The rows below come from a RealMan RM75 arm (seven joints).
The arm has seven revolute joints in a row. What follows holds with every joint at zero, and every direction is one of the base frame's.
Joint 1 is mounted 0.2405 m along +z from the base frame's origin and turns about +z.
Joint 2 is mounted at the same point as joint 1 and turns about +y.
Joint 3 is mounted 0.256 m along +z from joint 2 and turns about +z.
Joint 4 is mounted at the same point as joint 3 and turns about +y.
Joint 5 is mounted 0.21 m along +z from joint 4 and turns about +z.
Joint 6 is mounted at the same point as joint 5 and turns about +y.
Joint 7 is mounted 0.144 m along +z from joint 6 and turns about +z.
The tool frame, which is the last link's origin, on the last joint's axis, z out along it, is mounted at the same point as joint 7; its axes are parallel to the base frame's.
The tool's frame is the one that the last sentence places.
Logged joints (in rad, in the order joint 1, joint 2, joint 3, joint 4, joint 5, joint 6, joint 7), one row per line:
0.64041 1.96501 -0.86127 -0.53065 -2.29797 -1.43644 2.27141
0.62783 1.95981 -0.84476 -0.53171 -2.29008 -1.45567 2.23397
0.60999 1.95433 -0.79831 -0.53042 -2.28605 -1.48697 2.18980
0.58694 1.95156 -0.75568 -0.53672 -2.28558 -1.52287 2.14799
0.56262 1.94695 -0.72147 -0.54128 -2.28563 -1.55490 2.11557
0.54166 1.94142 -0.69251 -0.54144 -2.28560 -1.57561 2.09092
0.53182 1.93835 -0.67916 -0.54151 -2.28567 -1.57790 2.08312
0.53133 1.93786 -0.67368 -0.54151 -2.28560 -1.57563 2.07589
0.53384 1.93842 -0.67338 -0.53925 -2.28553 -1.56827 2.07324
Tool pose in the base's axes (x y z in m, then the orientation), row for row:
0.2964 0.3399 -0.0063 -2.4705 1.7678 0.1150
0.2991 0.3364 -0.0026 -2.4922 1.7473 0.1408
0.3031 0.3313 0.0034 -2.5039 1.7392 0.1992
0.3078 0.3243 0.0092 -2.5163 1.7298 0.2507
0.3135 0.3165 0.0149 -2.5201 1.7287 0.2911
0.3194 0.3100 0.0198 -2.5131 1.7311 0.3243
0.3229 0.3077 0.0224 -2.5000 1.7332 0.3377
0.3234 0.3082 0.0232 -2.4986 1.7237 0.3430
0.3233 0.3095 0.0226 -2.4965 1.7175 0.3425
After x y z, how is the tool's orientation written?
As a rotation vector, in radians.
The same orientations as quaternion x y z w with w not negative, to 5 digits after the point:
-0.81161 0.58076 0.03778 0.05077
-0.81702 0.57282 0.04616 0.04730
-0.81880 0.56873 0.06514 0.04320
-0.82068 0.56417 0.08176 0.03889
-0.82039 0.56276 0.09476 0.03586
-0.81838 0.56372 0.10561 0.03639
-0.81613 0.56581 0.11024 0.04042
-0.81716 0.56373 0.11218 0.04338
-0.81778 0.56261 0.11219 0.04602

